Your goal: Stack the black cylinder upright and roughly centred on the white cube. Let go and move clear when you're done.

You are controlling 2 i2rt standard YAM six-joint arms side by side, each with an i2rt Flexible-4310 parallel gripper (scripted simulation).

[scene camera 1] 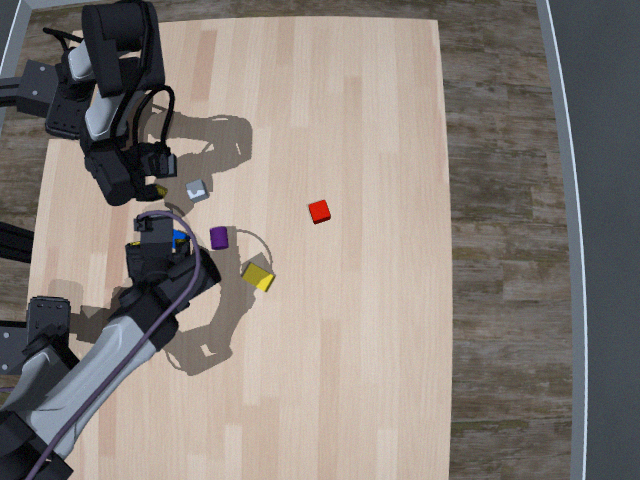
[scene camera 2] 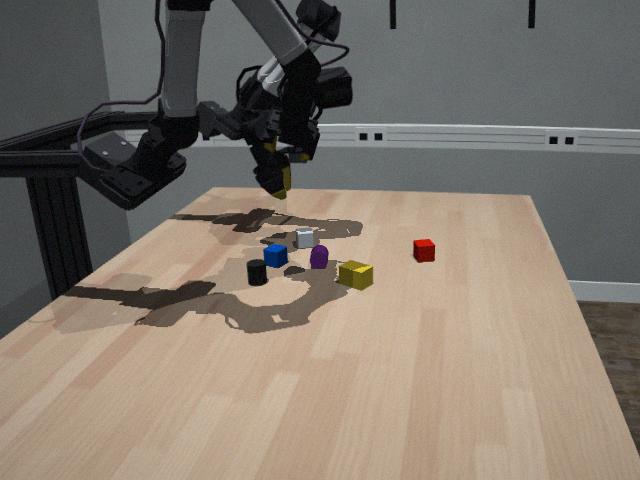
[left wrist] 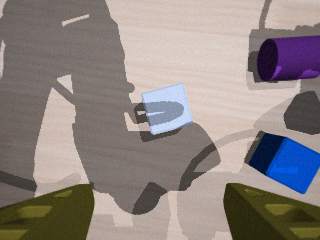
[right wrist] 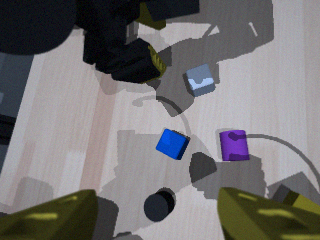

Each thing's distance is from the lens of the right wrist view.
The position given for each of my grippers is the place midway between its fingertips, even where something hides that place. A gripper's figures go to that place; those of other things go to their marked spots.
my left gripper (right wrist: 162,48): 0.29 m
my right gripper (right wrist: 157,197): 0.10 m
purple cylinder (right wrist: 234,147): 0.33 m
black cylinder (right wrist: 158,206): 0.34 m
